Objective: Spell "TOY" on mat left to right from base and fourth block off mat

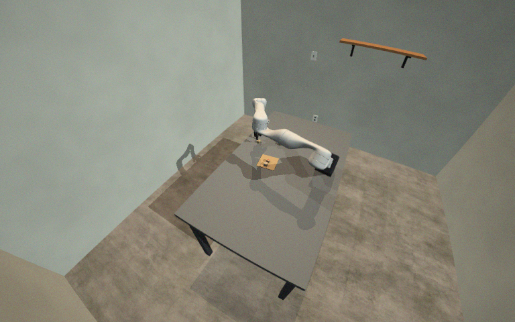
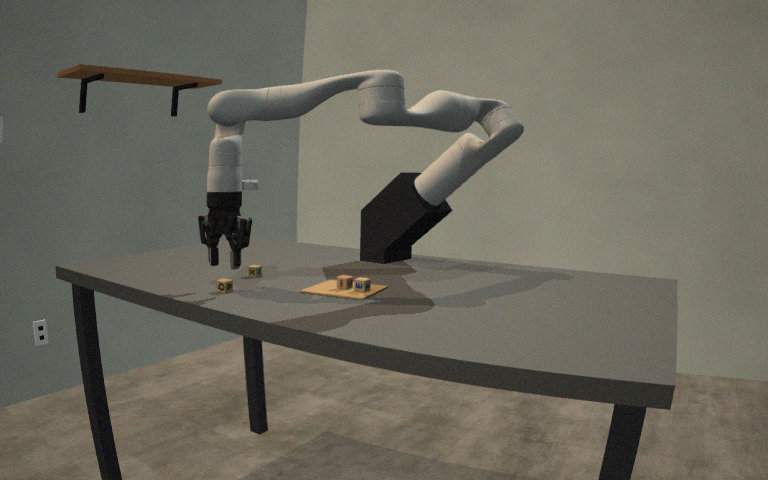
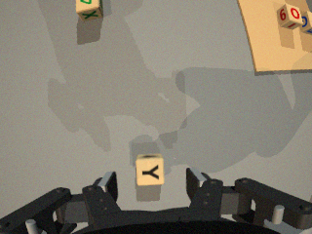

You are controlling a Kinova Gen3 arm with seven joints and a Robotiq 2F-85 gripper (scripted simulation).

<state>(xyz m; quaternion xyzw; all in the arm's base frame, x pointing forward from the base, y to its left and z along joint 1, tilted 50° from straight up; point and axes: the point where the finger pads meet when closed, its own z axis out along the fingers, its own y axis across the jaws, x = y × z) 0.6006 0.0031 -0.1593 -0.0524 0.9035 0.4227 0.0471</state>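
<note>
My hand is 200 mm past the block, 160 mm to the right of it and 50 mm above it. The rest, counted from my hand: tan mat 200 mm behind, 160 mm to the left, 60 mm below.
</note>
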